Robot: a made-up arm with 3 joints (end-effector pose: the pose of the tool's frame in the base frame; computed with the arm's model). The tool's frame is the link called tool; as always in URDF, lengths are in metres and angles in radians.
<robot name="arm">
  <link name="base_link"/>
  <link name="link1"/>
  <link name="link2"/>
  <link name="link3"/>
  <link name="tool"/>
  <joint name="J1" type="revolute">
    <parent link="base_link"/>
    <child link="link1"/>
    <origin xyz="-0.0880 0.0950 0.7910" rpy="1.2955 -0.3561 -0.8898"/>
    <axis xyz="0 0 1"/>
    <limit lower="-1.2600" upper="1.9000"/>
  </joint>
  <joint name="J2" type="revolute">
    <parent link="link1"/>
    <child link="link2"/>
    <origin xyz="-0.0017 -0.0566 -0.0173" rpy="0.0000 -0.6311 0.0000"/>
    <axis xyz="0 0 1"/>
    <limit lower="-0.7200" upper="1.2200"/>
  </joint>
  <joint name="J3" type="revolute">
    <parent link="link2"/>
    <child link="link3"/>
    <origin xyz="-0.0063 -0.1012 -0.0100" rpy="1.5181 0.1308 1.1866"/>
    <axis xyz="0 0 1"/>
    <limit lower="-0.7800" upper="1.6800"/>
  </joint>
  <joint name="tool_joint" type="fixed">
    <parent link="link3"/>
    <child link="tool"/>
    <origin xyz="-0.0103 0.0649 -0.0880" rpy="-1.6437 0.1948 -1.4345"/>
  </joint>
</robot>
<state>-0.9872 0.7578 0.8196</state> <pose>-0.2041 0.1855 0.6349 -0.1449 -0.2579 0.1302</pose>
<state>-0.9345 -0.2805 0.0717</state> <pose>-0.1450 0.2445 0.7602 0.8932 0.3427 -0.1850</pose>
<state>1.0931 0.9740 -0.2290</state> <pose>-0.0308 -0.0523 0.7478 -1.9334 -0.4416 -0.1785</pose>
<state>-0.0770 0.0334 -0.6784</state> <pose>-0.1165 0.1418 0.6764 -0.0167 0.7075 0.1312</pose>
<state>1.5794 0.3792 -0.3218</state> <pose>0.0024 -0.0291 0.7650 -1.7641 -0.6130 0.0389</pose>
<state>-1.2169 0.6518 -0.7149</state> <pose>-0.1585 0.2062 0.7489 0.3878 1.3542 0.2016</pose>
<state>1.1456 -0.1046 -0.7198</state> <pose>-0.0397 0.0401 0.6955 -0.9566 0.1235 0.1212</pose>
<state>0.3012 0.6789 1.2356</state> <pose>-0.0406 -0.0311 0.6090 -1.0887 -1.2970 0.6996</pose>
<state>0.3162 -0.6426 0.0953</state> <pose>-0.1108 0.1537 0.6551 0.2284 -0.2697 0.2394</pose>
